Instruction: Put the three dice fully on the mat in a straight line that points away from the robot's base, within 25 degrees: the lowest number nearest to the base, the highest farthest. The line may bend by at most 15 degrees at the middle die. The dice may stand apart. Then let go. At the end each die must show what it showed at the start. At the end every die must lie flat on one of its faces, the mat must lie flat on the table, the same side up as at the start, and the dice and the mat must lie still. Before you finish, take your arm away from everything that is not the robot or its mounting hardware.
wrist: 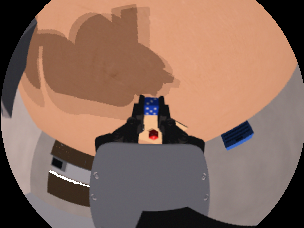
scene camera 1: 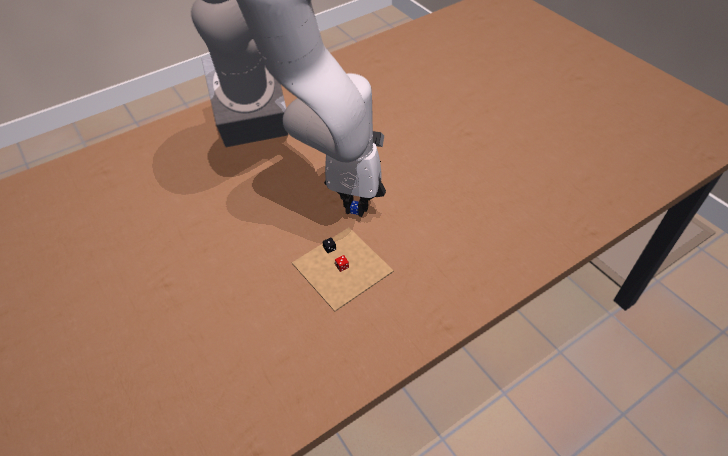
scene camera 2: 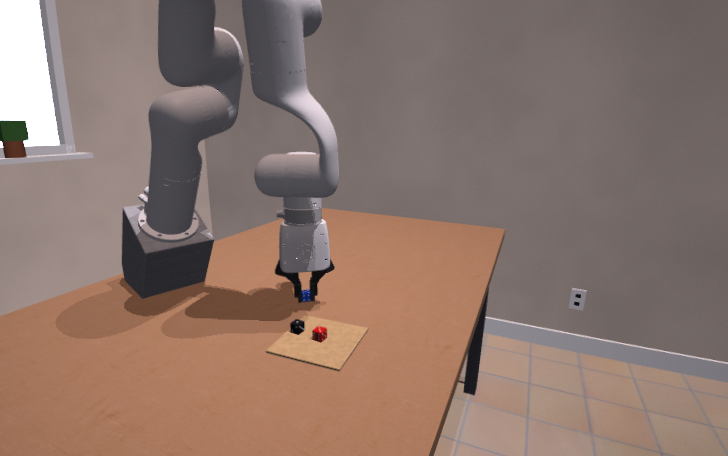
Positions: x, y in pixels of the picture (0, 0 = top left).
Scene:
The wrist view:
my gripper: 151, 102
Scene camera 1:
my gripper: 356, 210
tan mat: 366, 268
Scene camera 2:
my gripper: 306, 299
tan mat: 342, 339

